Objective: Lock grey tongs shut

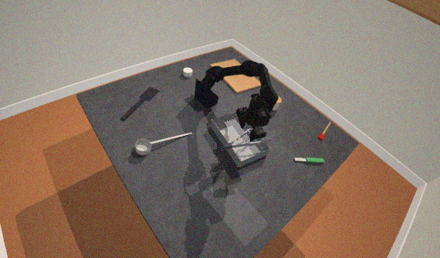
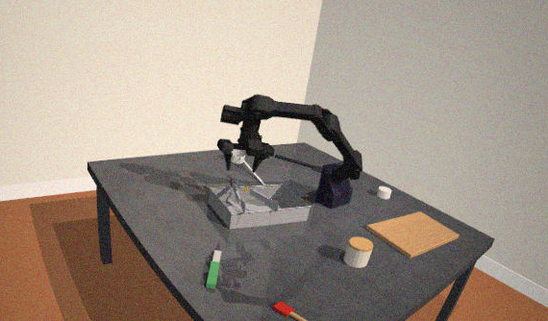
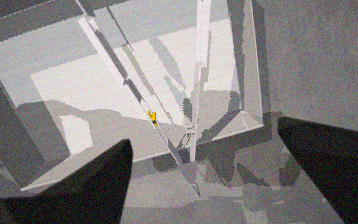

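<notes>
Right now my gripper tip is 12 cm above the grey roasting tin, 6 cm past it and 5 cm to the right of it. From my gripper tip the other things lie so: red brush: 53 cm to the left, 29 cm ahead, 14 cm below; then green-handled tool: 31 cm ahead, 24 cm to the left, 14 cm below; then black spatula: 65 cm behind, 16 cm to the right, 14 cm below.
</notes>
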